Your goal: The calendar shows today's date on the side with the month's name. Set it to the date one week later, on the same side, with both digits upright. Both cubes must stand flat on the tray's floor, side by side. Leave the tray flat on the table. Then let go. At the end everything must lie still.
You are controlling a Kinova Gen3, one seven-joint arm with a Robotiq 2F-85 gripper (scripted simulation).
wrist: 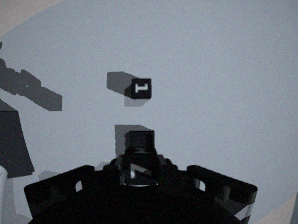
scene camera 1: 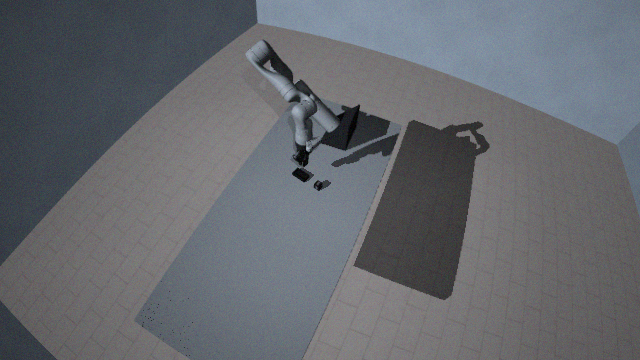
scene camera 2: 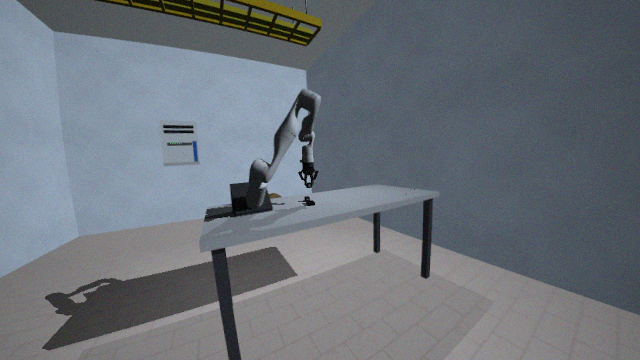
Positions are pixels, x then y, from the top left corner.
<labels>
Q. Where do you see a dark calendar cube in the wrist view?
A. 140, 163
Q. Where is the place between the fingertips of my gripper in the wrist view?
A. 141, 163
</labels>
